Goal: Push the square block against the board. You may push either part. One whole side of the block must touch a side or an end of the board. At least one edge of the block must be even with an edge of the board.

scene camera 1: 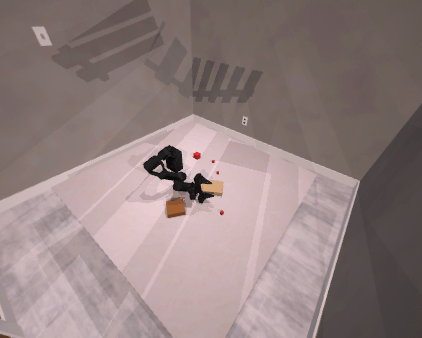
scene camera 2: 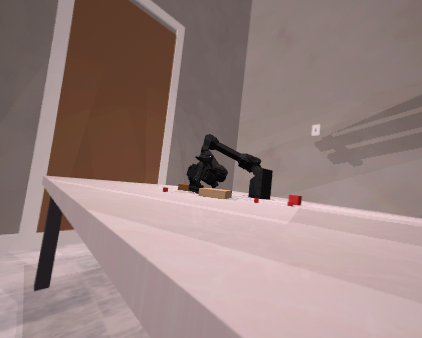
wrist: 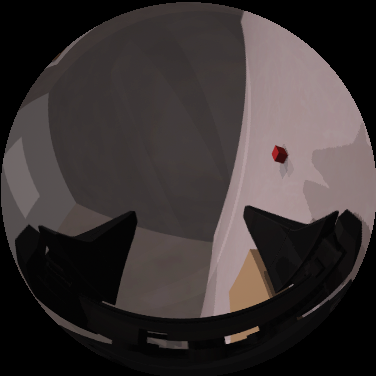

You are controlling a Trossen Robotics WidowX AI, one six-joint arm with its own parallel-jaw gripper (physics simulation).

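Places are measured from the arm's base along level axes (x ahead, y left, z up), in metres.
Where they show: gripper, fingertip midpoint: (scene camera 1: 213,189) (scene camera 2: 192,166) (wrist: 190,214); arm's base, origin of the base link: (scene camera 1: 172,155) (scene camera 2: 260,175).
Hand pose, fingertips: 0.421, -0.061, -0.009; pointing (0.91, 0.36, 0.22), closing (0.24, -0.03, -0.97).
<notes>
Each offset is from my fingertips to the top centre of the thing, as dx, dy, dz.
The square block @[-0.129, -0.188, -0.083] (scene camera 1: 175,208) (scene camera 2: 183,187), orange-brown, lies flat on the table. In scene camera 1 it is left of and below the board, with a gap between them. The block does not show in the wrist view. The board @[-0.080, +0.081, -0.083] (scene camera 1: 215,188) (scene camera 2: 215,193) (wrist: 245,290) is tan and oblong and lies flat. My gripper (scene camera 1: 209,189) (wrist: 190,214) is open and empty. In scene camera 1 its fingers overlap the board's left end and hide part of it. In scene camera 2 the gripper is low, behind the board. Whether a finger touches the board cannot be told.
A larger red cube @[-0.387, +0.270, -0.073] (scene camera 1: 197,155) (scene camera 2: 295,200) lies near the arm's base. Small red cubes @[-0.252, +0.312, -0.097] (scene camera 1: 213,161) @[-0.142, +0.233, -0.097] (scene camera 1: 218,172) lie beyond the board. Another small red cube @[+0.096, -0.029, -0.097] (scene camera 1: 222,212) (scene camera 2: 165,189) (wrist: 280,154) lies below the board in scene camera 1.
</notes>
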